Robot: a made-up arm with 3 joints. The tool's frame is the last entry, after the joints.
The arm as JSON. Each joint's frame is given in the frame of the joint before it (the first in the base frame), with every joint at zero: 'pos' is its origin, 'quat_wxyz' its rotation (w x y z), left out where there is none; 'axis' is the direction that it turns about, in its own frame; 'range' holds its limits. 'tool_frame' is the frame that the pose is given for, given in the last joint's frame.
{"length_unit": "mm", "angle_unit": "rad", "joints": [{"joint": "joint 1", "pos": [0.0, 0.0, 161.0], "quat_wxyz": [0.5, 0.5, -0.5, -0.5], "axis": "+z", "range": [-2.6, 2.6]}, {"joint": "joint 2", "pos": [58.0, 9.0, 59.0], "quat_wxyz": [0.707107, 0.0, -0.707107, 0.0], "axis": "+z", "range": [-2.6, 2.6]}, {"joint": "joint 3", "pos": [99.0, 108.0, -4.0], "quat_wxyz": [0.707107, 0.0, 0.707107, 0.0], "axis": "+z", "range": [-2.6, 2.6]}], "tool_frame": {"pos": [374.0, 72.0, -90.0], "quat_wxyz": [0.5, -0.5, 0.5, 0.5]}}
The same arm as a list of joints. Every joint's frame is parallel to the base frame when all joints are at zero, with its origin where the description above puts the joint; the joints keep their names.
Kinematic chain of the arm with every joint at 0, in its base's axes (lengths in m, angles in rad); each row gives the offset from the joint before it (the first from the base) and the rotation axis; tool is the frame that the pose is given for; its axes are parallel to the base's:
joint 1: xyz 0 0 0.161 axis -x
joint 2: xyz -0.059 -0.058 0.009 axis +y
joint 3: xyz -0.099 -0.004 0.108 axis -x
tool: xyz 0.09 -0.374 0.072
Joint limits (rad, base to tool): -2.6..2.6 -2.6..2.6 -2.6..2.6

